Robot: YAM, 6 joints.
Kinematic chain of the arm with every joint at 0, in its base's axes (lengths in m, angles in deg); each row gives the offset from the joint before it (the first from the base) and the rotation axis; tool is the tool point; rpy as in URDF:
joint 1: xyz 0 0 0.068 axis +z
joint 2: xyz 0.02 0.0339 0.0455 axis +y
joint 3: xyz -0.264 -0.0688 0 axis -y
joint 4: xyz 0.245 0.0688 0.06 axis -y
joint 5: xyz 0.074 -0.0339 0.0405 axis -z
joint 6: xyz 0.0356 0 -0.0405 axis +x
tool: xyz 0 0 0 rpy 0 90 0
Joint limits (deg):
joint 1: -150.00..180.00
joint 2: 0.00..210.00
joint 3: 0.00..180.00
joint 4: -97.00..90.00
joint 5: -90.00..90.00
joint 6: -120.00..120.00
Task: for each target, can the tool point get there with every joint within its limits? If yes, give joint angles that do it. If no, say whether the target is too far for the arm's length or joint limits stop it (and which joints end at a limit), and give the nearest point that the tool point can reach.
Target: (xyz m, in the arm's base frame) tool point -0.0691 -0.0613 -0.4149
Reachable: no: joint limits stop it (at a limit: joint 2) | nearest point -0.0867 -0.0769 -0.3551 | short by 0.064 m
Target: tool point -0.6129 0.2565 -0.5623
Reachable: no: too far | nearest point -0.4321 0.1808 -0.3059 | short by 0.323 m
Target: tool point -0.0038 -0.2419 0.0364
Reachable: yes | joints -94.94 108.78 22.71 30.63 -28.56 66.94
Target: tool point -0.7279 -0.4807 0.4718
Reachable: no: too far | nearest point -0.4981 -0.3290 0.3560 | short by 0.299 m
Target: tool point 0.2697 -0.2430 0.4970
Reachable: yes | joints 142.07 29.75 155.86 -60.09 -46.76 -61.12
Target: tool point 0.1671 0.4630 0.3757
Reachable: yes | joints 66.82 118.40 108.19 18.88 -53.58 49.48
